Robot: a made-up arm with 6 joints. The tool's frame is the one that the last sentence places.
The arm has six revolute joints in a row. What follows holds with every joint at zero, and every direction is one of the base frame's.
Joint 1 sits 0.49 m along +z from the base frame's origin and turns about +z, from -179.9 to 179.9 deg.
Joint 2 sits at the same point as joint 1 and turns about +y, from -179.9 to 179.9 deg.
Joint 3 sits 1.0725 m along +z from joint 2 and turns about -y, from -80 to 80 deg.
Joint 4 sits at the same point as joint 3 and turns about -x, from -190 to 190 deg.
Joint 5 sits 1.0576 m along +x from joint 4 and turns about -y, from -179.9 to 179.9 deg.
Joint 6 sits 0.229 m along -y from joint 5 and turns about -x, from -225 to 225 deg.
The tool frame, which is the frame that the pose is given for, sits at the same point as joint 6; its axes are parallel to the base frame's.
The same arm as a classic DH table. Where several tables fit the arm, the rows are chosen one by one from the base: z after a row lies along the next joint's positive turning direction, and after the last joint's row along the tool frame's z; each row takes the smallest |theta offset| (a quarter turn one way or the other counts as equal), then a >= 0, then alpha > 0; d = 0 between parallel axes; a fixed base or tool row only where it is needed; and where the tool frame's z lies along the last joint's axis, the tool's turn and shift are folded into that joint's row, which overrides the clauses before.
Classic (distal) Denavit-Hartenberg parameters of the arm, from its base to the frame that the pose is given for. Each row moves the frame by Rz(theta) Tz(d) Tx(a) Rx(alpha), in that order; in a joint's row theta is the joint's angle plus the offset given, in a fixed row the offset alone. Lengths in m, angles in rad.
joint 1: a 0.0000  alpha -1.5708  d 0.4900  theta offset 0.0000
joint 2: a 1.0725  alpha 3.1416  d 0.0000  theta offset -1.5708
joint 3: a 0.0000  alpha -1.5708  d 0.0000  theta offset 0.0000
joint 4: a 0.0000  alpha 1.5708  d -1.0576  theta offset 0.0000
joint 5: a 0.0000  alpha -1.5708  d 0.2290  theta offset 0.0000
joint 6: a 0.0000  alpha 1.5708  d 0.0000  theta offset 1.5708
tool (fixed): a 0.0000  alpha 0.0000  d 0.0000  theta offset -1.5708
Joint limits (rad, base to tool): -3.1398..3.1398 -3.1398..3.1398 -1.3963..1.3963 -3.3161..3.3161 -3.1398..3.1398 -3.9270..3.9270

